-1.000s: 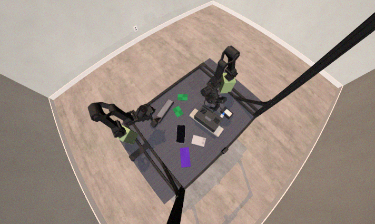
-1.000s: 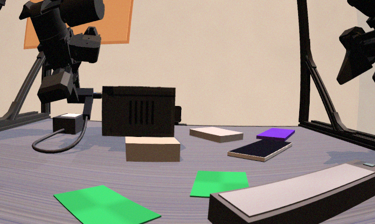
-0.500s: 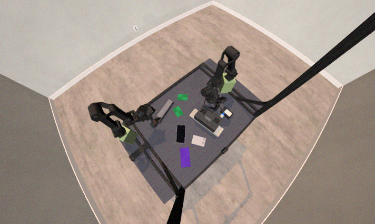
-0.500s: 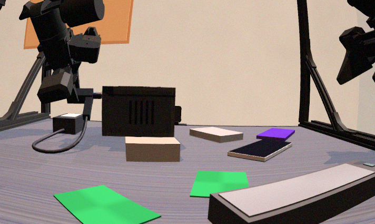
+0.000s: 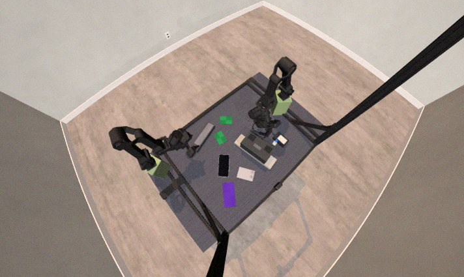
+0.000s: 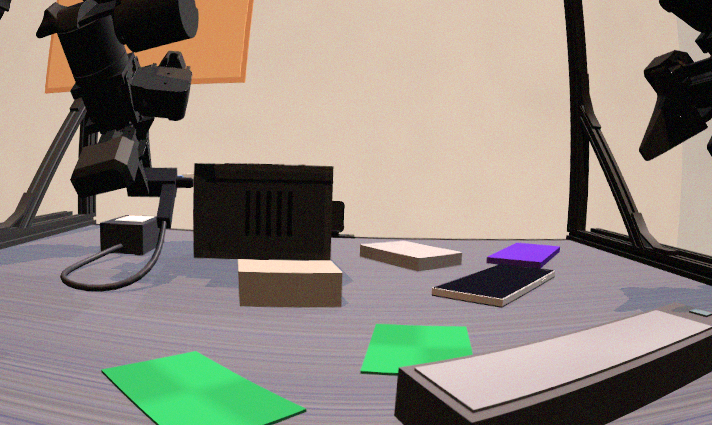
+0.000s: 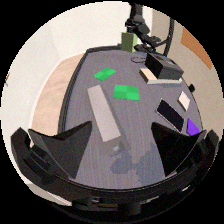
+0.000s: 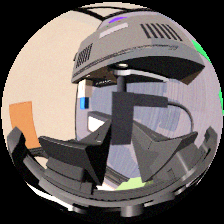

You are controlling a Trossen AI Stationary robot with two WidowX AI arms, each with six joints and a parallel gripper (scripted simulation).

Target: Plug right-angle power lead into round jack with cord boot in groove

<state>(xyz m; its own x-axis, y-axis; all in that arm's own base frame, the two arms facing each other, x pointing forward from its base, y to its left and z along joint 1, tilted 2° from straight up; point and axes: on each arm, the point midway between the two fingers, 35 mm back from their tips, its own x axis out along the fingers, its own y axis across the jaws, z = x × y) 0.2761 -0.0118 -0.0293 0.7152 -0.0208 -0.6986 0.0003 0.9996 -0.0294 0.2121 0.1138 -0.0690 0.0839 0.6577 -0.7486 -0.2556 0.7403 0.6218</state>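
Right now my right hand is 140 mm to the right of the block, 100 mm above it and 70 mm past it. Round my right hand: black right-angle plug 30 mm below, 20 mm to the left, 20 mm behind.
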